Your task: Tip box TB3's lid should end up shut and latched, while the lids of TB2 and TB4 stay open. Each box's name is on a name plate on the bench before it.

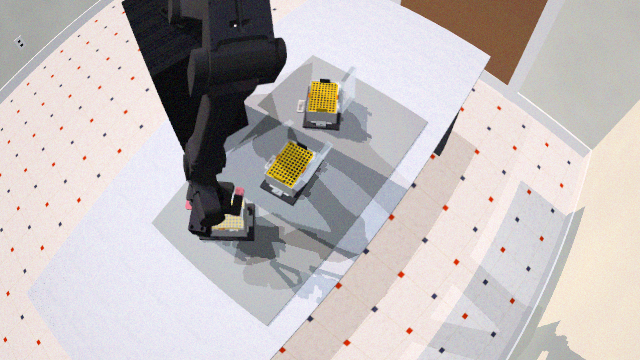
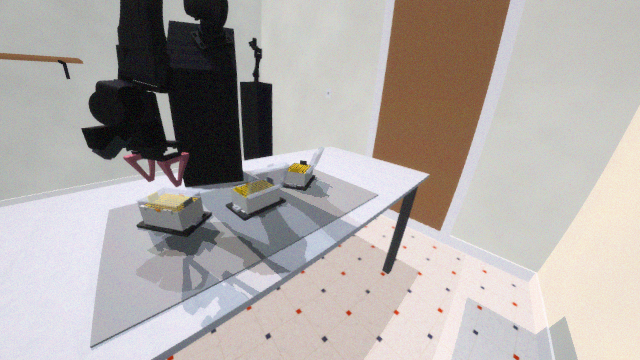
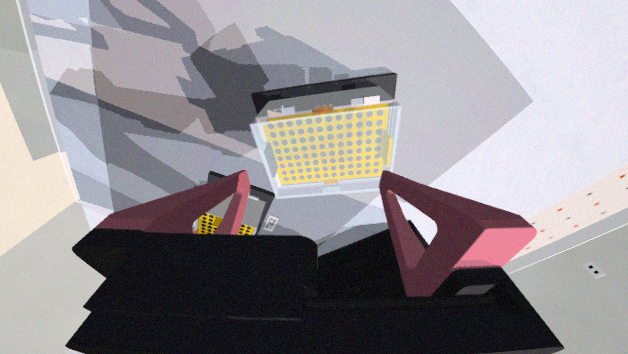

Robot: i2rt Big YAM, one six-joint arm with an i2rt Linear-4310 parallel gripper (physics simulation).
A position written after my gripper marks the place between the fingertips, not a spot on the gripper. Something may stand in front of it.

In view: my gripper (image 2: 164, 183), a clear lid (image 2: 165, 198), a clear lid (image 2: 261, 181), a grey mat (image 3: 174, 92) and a tip box (image 1: 312, 119).
My gripper is seen too in image 1 (image 1: 220, 209) and in image 3 (image 3: 314, 177).
